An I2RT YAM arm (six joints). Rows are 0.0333 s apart.
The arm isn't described. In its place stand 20 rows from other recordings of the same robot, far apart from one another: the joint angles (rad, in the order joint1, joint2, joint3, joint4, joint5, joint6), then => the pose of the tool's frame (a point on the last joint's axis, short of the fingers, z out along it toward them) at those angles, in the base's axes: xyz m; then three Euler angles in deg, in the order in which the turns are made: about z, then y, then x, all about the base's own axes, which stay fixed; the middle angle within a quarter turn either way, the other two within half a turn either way.
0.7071 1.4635 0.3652 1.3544 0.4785 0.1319 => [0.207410, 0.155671, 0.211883, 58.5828, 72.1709, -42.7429]
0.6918 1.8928 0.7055 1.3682 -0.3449 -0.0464 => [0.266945, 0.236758, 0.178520, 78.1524, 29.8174, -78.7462]
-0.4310 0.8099 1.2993 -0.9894 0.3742 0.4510 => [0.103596, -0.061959, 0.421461, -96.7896, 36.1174, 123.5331]
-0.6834 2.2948 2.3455 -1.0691 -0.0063 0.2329 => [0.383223, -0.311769, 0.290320, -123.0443, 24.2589, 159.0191]
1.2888 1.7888 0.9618 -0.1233 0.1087 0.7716 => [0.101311, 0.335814, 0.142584, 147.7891, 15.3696, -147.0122]
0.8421 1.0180 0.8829 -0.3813 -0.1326 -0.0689 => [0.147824, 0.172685, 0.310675, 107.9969, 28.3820, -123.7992]
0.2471 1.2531 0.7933 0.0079 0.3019 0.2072 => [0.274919, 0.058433, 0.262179, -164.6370, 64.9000, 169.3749]
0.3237 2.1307 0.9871 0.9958 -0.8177 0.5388 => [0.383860, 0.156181, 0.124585, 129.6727, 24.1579, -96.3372]
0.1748 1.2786 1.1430 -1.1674 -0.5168 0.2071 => [0.216135, 0.056032, 0.291431, 175.4410, 8.0835, -147.8685]
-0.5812 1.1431 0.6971 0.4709 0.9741 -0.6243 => [0.193943, -0.162632, 0.304509, -124.5772, 0.8795, 89.1983]
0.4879 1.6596 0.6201 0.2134 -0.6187 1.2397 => [0.245671, 0.153751, 0.119898, -157.2747, 12.4635, -127.8395]
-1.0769 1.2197 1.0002 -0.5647 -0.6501 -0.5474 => [0.139308, -0.213289, 0.294333, -155.2899, 53.1385, 159.5833]
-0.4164 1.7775 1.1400 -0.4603 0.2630 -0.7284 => [0.321967, -0.152514, 0.177799, 169.7643, 17.2865, 154.1924]
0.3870 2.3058 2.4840 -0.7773 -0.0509 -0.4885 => [0.479002, 0.197175, 0.350044, 113.4802, 48.1227, -147.5278]
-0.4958 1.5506 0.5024 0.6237 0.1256 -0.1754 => [0.251696, -0.141202, 0.150072, -132.3796, 47.3589, 127.1006]
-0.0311 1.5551 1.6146 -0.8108 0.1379 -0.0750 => [0.336388, -0.015361, 0.377351, -173.4112, 45.9918, 166.6936]
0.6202 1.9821 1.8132 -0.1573 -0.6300 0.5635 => [0.373935, 0.292842, 0.340515, 138.0498, 16.2876, -105.6497]
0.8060 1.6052 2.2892 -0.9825 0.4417 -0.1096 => [0.206608, 0.193323, 0.547435, 112.5861, 65.0524, -129.0737]
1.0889 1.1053 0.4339 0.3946 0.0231 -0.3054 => [0.110135, 0.208801, 0.214030, 80.7327, 27.7858, -107.9877]
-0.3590 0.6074 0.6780 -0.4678 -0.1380 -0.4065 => [0.136663, -0.046054, 0.299042, -170.9598, 64.6197, 153.3712]
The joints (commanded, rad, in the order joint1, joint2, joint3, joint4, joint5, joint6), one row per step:
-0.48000, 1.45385, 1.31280, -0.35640, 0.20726, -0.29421
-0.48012, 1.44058, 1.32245, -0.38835, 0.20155, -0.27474
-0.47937, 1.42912, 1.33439, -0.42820, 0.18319, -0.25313
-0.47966, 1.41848, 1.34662, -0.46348, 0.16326, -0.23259
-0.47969, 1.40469, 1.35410, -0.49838, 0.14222, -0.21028
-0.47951, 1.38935, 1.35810, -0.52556, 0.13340, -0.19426
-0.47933, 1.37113, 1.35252, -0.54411, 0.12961, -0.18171
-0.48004, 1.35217, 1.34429, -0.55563, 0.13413, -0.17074
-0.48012, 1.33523, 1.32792, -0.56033, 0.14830, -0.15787
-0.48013, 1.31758, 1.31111, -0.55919, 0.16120, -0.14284
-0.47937, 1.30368, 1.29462, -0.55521, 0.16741, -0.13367
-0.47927, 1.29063, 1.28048, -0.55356, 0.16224, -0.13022
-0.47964, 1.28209, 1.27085, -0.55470, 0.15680, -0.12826
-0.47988, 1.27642, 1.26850, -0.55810, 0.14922, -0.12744
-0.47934, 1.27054, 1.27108, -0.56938, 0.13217, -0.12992
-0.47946, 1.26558, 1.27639, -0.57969, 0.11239, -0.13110
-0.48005, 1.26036, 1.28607, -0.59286, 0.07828, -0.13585
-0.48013, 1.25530, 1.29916, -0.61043, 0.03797, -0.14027
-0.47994, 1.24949, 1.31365, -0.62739, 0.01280, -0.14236
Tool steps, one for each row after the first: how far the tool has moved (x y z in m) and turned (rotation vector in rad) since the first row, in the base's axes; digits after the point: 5 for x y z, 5 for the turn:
-0.00396, 0.00224, 0.00443, 0.01961, -0.00448, -0.00429
-0.00759, 0.00513, 0.00825, 0.04971, -0.00612, 0.00195
-0.01109, 0.00763, 0.01231, 0.07823, -0.01082, 0.00868
-0.01539, 0.01069, 0.01568, 0.10936, -0.01534, 0.01531
-0.01998, 0.01349, 0.01901, 0.12802, -0.01888, 0.01471
-0.02498, 0.01631, 0.02065, 0.14108, -0.02119, 0.01150
-0.03009, 0.01854, 0.02219, 0.14666, -0.02566, 0.00138
-0.03450, 0.02025, 0.02098, 0.15030, -0.02645, -0.01755
-0.03871, 0.02193, 0.02028, 0.15309, -0.03423, -0.03594
-0.04167, 0.02347, 0.01885, 0.15551, -0.03945, -0.04494
-0.04441, 0.02513, 0.01768, 0.16013, -0.04274, -0.04211
-0.04633, 0.02623, 0.01656, 0.16512, -0.04277, -0.03900
-0.04765, 0.02714, 0.01692, 0.16947, -0.04445, -0.03320
-0.04915, 0.02876, 0.01823, 0.17758, -0.04341, -0.01714
-0.05045, 0.03019, 0.02030, 0.18665, -0.04610, 0.00018
-0.05181, 0.03208, 0.02362, 0.19950, -0.05098, 0.03125
-0.05329, 0.03444, 0.02762, 0.21604, -0.05615, 0.06789
-0.05527, 0.03654, 0.03234, 0.22528, -0.06232, 0.09103

